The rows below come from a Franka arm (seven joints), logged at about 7 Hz.
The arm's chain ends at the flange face. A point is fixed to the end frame.
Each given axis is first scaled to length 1.
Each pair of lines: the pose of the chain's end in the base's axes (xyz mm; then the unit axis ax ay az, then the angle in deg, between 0 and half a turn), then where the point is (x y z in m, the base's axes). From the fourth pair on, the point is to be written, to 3 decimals.
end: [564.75 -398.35 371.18 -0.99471 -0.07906 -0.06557 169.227]
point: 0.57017 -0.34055 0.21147
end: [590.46 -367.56 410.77 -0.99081 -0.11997 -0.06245 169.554]
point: 0.59162 -0.31121 0.25045
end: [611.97 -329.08 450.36 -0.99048 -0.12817 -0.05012 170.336]
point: 0.60877 -0.27555 0.28910
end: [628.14 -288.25 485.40 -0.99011 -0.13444 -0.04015 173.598]
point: 0.623 -0.244 0.321
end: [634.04 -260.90 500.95 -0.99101 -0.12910 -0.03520 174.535]
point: 0.628 -0.220 0.336
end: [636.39 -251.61 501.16 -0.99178 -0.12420 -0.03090 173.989]
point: 0.629 -0.209 0.337
